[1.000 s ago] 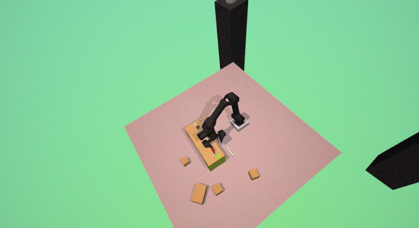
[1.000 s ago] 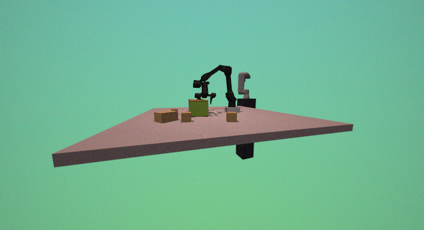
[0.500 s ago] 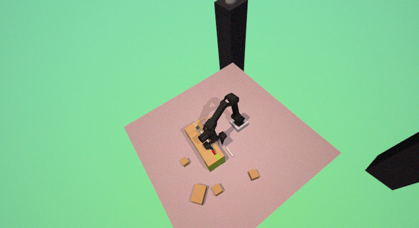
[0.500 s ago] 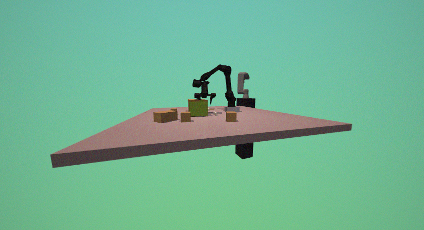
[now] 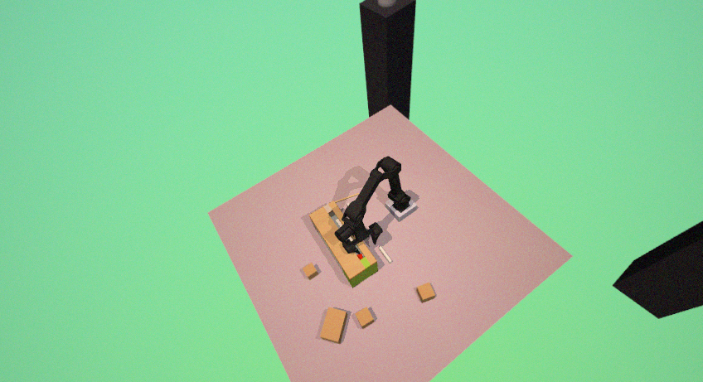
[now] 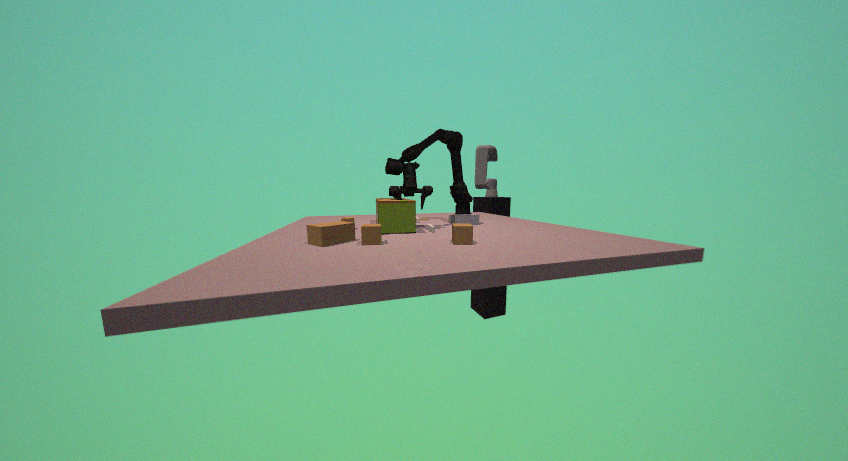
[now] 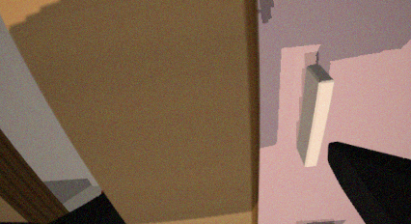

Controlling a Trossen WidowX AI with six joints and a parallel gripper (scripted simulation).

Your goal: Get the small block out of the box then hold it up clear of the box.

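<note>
My gripper tip is now 60 mm short of the small red block and 10 mm to the right of it. Also, from my gripper tip: box 20 mm ahead, 110 mm to the right, 20 mm below.
</note>
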